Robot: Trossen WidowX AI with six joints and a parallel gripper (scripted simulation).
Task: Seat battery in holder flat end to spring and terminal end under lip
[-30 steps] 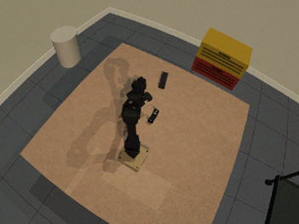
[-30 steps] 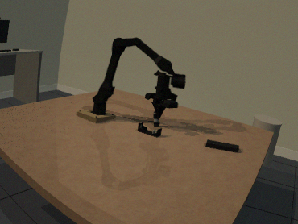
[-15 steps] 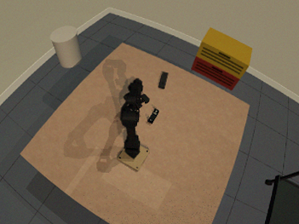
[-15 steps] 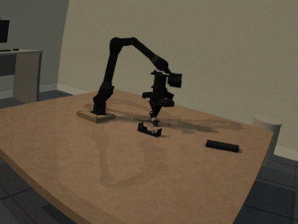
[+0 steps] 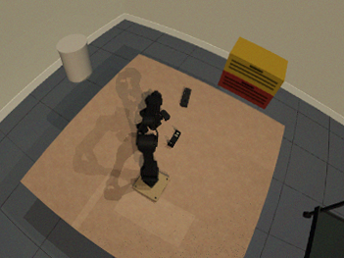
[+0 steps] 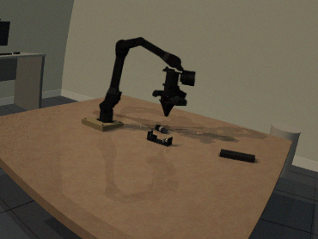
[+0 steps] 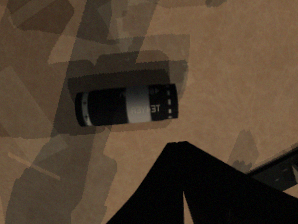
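Right now my gripper tip is 11 cm to the left of the spring coil, 10 cm short of it and 6 cm above it.
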